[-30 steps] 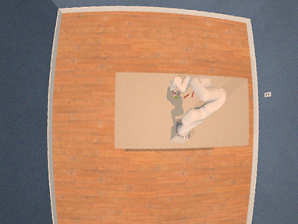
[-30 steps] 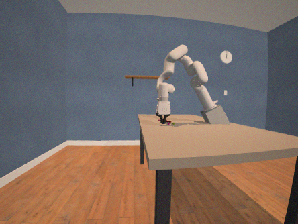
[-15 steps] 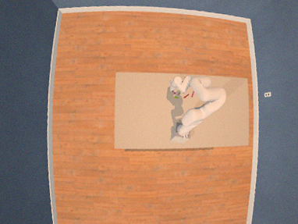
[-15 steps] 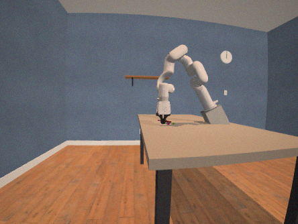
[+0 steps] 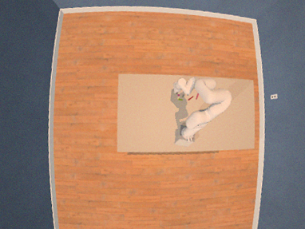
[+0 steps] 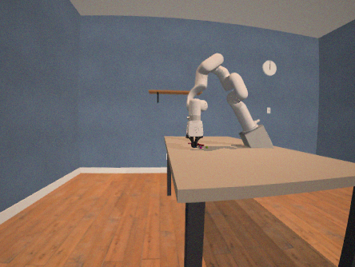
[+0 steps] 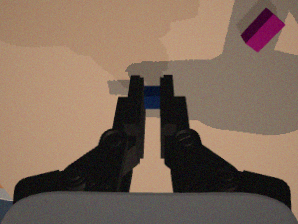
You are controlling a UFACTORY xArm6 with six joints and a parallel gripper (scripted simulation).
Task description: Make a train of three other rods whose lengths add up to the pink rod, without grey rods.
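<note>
My hand is 9 cm past the red rod, 18 cm to the left of it and 3 cm above it. The rest, counted from my hand: lime rod: 11 cm behind, 6 cm to the right, 3 cm below; grey rod: 7 cm behind, 9 cm to the right, 3 cm below; magenta rod: 6 cm behind, 4 cm to the right, 3 cm below.
</note>
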